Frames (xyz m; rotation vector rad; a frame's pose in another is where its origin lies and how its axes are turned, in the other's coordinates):
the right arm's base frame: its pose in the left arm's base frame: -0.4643 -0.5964 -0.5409 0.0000 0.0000 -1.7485
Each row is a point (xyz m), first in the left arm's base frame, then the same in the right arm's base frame.
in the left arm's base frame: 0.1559 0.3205 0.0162
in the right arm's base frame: -1.0121 0.4484 0.5571
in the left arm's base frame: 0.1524 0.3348 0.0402
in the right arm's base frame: -1.0255 0.4424 0.5811
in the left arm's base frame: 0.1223 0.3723 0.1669
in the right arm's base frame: -1.0571 0.4061 0.7078
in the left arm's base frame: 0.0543 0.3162 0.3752
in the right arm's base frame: -0.9899 0.3491 0.9161
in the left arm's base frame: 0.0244 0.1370 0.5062
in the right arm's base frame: -0.8082 0.3514 1.0471
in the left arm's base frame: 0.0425 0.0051 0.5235
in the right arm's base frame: -0.6816 0.3925 1.0644
